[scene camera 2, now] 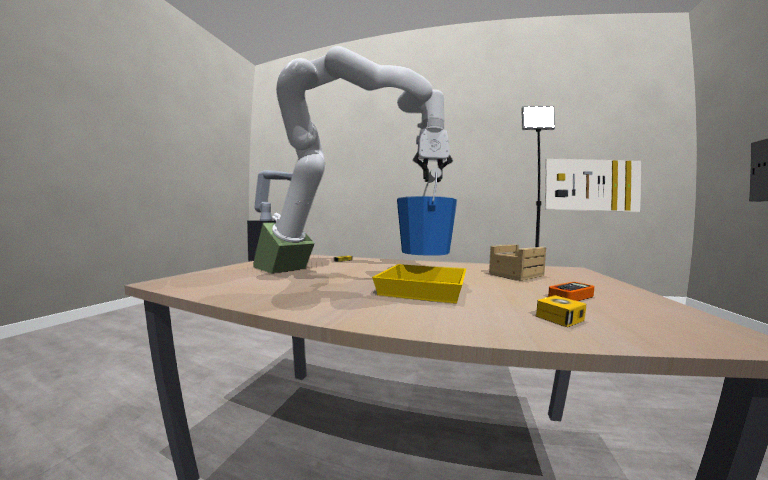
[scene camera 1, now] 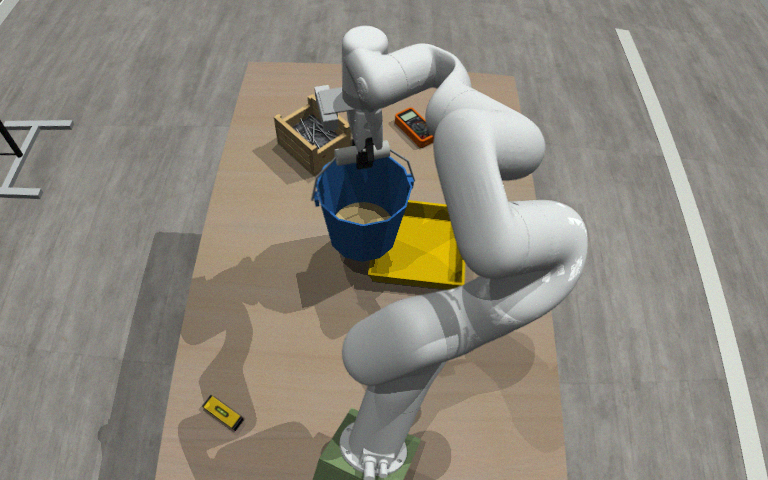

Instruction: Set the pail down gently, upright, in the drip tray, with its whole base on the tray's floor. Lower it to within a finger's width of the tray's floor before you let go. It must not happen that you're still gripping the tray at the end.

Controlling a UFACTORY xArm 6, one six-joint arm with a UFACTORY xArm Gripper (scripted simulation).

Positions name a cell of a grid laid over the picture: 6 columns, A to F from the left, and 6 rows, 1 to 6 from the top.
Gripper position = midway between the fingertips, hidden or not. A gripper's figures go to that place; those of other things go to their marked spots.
Labels:
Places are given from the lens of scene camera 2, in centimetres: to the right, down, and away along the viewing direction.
my gripper (scene camera 2: D3): 16, -19, 84
yellow drip tray (scene camera 2: D4): 5, 10, 63

